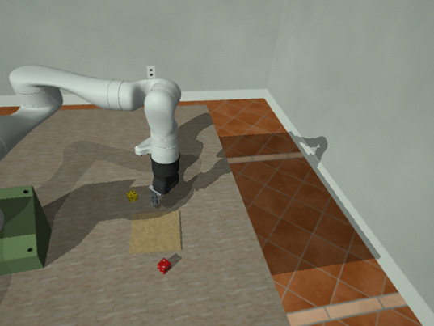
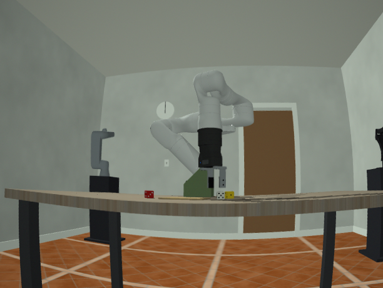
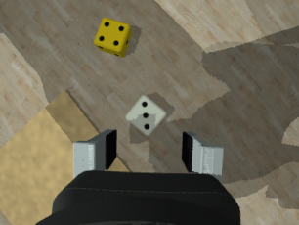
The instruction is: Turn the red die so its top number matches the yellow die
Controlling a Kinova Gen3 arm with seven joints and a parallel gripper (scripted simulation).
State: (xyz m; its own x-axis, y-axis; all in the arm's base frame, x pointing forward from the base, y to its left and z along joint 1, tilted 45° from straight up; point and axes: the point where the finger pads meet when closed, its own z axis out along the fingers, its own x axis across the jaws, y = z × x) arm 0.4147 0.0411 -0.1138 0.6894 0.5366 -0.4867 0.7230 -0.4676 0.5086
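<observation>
Now: the white die 4 cm below my hand, 2 cm behind it and 1 cm to the left of it. Round my hand: red die 22 cm to the right, 4 cm below; tan mat 10 cm to the right, 5 cm below, 2 cm behind; yellow die 9 cm behind, 4 cm to the left, 4 cm below.
</observation>
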